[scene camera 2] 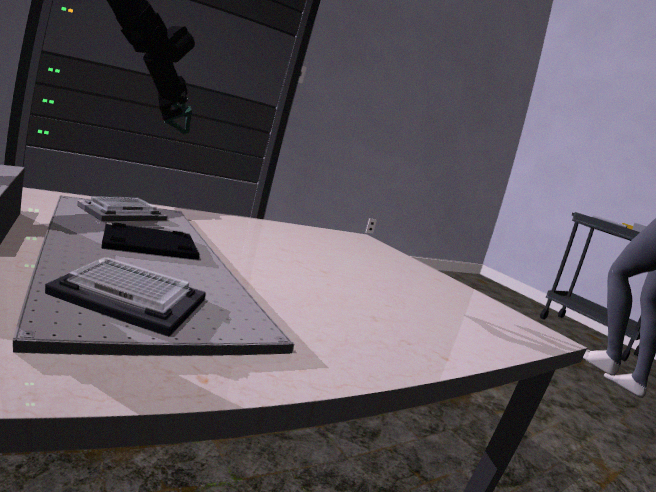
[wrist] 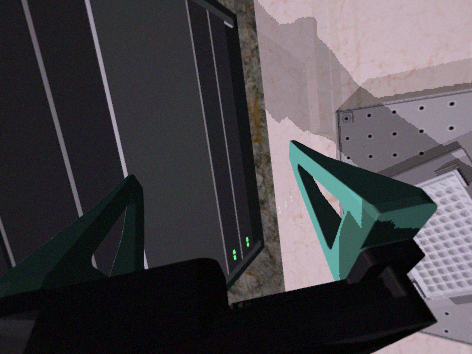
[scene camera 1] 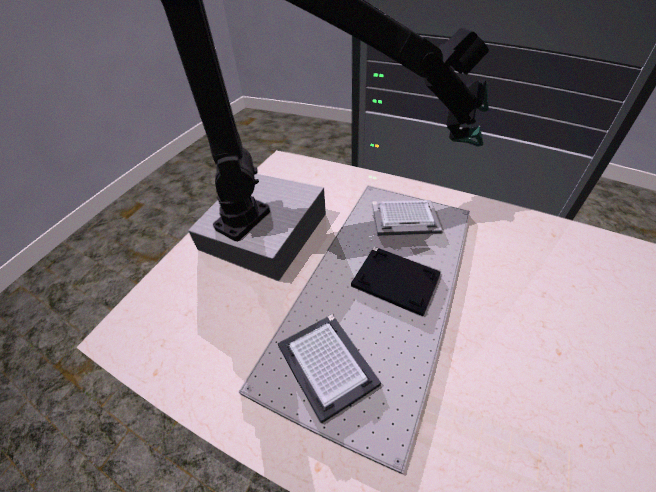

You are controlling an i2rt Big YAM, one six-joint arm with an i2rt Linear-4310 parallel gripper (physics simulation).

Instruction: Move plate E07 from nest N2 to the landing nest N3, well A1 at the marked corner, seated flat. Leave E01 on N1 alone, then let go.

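My gripper (scene camera 1: 483,118) (scene camera 2: 183,119) (wrist: 213,164) is open and empty, high above the table's far side, beyond the breadboard. A clear 96-well plate (scene camera 1: 406,212) (scene camera 2: 122,204) (wrist: 446,235) sits on the light grey nest (scene camera 1: 410,230) (scene camera 2: 127,217) at the breadboard's far end. A black nest (scene camera 1: 397,280) (scene camera 2: 151,240) in the middle is empty, with a small pale mark at its back left corner in scene camera 1. Another clear plate (scene camera 1: 327,363) (scene camera 2: 129,285) sits on the dark grey nest (scene camera 1: 371,374) (scene camera 2: 182,316) at the near end. Plate and nest labels are not readable.
The perforated breadboard (scene camera 1: 392,338) (scene camera 2: 211,334) (wrist: 361,128) carries all three nests. The arm's base stands on a grey block (scene camera 1: 296,203) to the left. A dark equipment rack (scene camera 1: 357,105) (scene camera 2: 286,121) rises behind the table. A cart (scene camera 2: 588,219) and a person's legs (scene camera 2: 619,296) are at the right.
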